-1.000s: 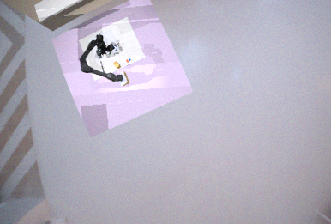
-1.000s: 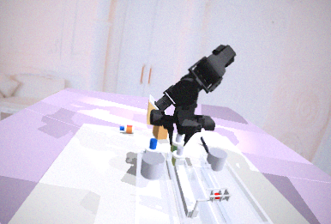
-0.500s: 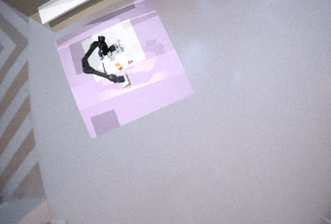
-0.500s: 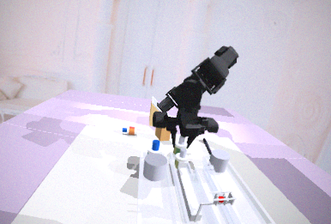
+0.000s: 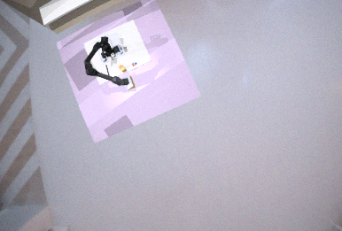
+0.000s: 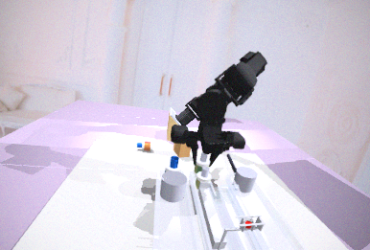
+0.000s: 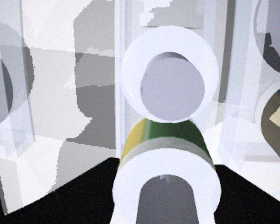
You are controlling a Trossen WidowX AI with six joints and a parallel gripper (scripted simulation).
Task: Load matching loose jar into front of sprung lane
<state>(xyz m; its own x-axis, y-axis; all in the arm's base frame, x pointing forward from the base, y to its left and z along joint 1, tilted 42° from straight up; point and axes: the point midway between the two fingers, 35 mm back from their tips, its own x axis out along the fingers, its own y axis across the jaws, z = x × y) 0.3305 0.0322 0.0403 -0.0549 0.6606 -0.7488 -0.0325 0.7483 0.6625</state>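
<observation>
Now: gripper tip 150 mm short of the clear lane, 30 mm to the right of it and 40 mm above it. Also, from my gripper tip: dark rod 110 mm behind, 130 mm to the left, 50 mm below; then tan box 170 mm behind, 40 mm to the right, 20 mm below.
</observation>
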